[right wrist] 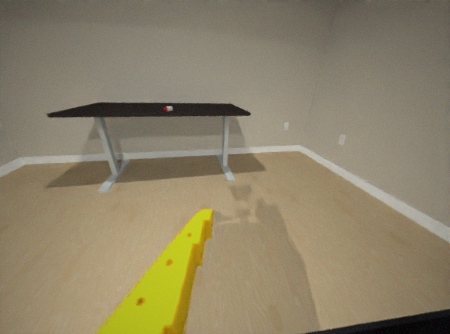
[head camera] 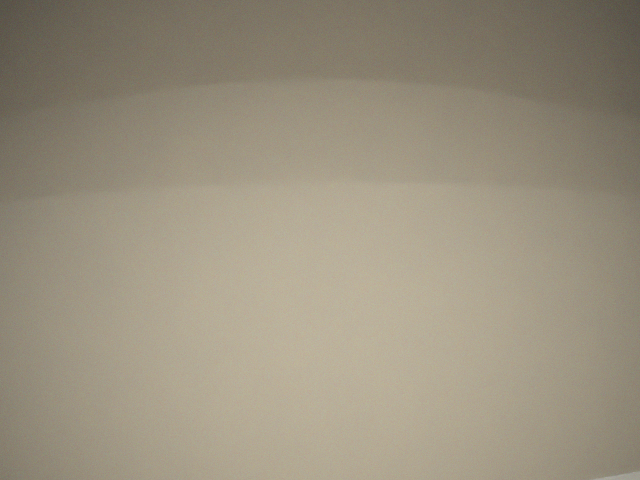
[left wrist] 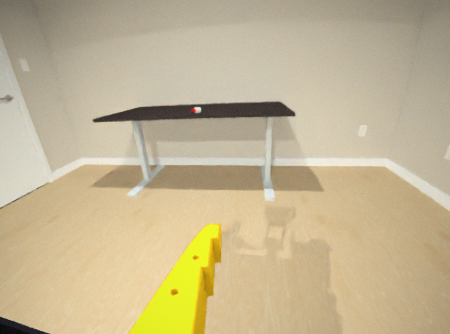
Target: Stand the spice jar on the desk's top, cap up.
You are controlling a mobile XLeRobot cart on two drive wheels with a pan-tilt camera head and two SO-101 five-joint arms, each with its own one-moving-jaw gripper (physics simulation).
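Frame: origin at the left arm's base, x right, y ahead, z up, level; metres.
Where they show: left hand, its tool point: (left wrist: 220,237); right hand, its tool point: (right wrist: 211,220).
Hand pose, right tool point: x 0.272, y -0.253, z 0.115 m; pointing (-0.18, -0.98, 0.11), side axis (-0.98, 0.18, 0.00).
Each offset is from my right tool point to the top centre of the thing. "spot": to the spot under its first point. Level surfaces: height alone.
The spice jar {dx +0.306, dy -1.439, dz -0.127 m} (left wrist: 198,110) (right wrist: 169,108), white with a red end, lies on its side on the black desk top {dz -0.170 m} (left wrist: 245,109) (right wrist: 120,109), its red end to the left in both wrist views. My left gripper (left wrist: 213,236) is fully open, with one yellow notched jaw showing. My right gripper (right wrist: 206,220) is fully open too, with one yellow notched jaw showing. Both are far from the jar, with a stretch of floor between them and the desk. The jar and the desk do not show in the head view.
The desk stands on two pale legs {spot: dx -0.250, dy -1.738, dz -0.508 m} (left wrist: 269,145) (right wrist: 225,142) near the back wall (head camera: 320,289) (left wrist: 225,65) (right wrist: 175,60). A white door (left wrist: 17,140) is at the left. A side wall (right wrist: 390,100) is at the right. My shadow falls on the wooden floor {dz -0.890 m} (left wrist: 90,225) (right wrist: 65,225).
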